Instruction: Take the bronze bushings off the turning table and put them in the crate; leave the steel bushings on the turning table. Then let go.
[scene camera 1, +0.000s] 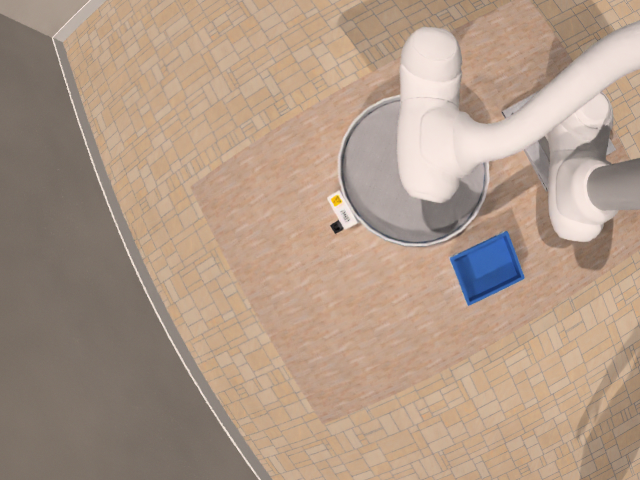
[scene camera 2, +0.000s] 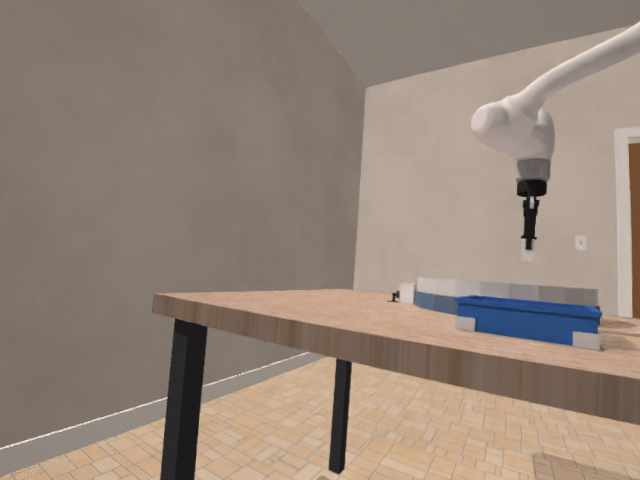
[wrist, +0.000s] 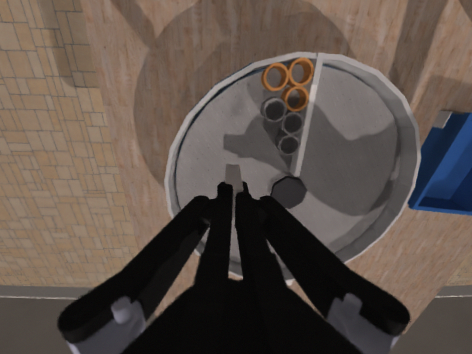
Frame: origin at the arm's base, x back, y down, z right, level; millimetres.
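Where they show: gripper, fingertip midpoint: (scene camera 2: 527, 261) (wrist: 232, 175).
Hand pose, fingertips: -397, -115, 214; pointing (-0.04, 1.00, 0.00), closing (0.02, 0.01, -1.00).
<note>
After its pixels a point has its place, as x, y, z.
Three bronze bushings (wrist: 263, 77) @(-288, -44, 177) (wrist: 312, 72) @(-279, -48, 116) (wrist: 307, 99) @(-311, -48, 115) stand close together near the rim of the grey turning table (scene camera 1: 372, 196) @(-610, -22, 99) (scene camera 2: 506, 290) @(-443, -34, -101) (wrist: 210, 135) @(-371, -22, 248), beside its white divider bar. Three steel bushings (wrist: 262, 109) @(-328, -40, 173) (wrist: 302, 123) @(-343, -48, 116) (wrist: 280, 145) @(-376, -48, 143) stand beside the bar, nearer the hub. In scene camera 1 the arm hides all the bushings. The blue crate (scene camera 1: 493, 264) @(-389, 25, -241) (scene camera 2: 522, 320) @(-418, 5, -305) (wrist: 442, 167) @(-426, 26, -232) stands beside the turning table; no bushing shows in it in scene camera 1. My gripper (scene camera 2: 528, 245) (wrist: 232, 175) @(-397, -115, 214) is shut and empty, high above the turning table, to one side of the bushings.
A white divider bar (wrist: 307, 117) @(-334, -49, 111) runs from the rim to the dark hub (wrist: 288, 192) @(-464, -31, 110). A white control box (scene camera 1: 342, 210) @(-700, -28, 106) (scene camera 2: 407, 292) @(-698, -2, 57) with a black part is at the turning table's side. The wooden table (scene camera 1: 289, 232) @(-877, 31, 132) (scene camera 2: 320, 310) @(-756, 30, -326) carries all this. The arm's base plate (scene camera 1: 537, 155) @(-110, 5, -29) shows at the right.
</note>
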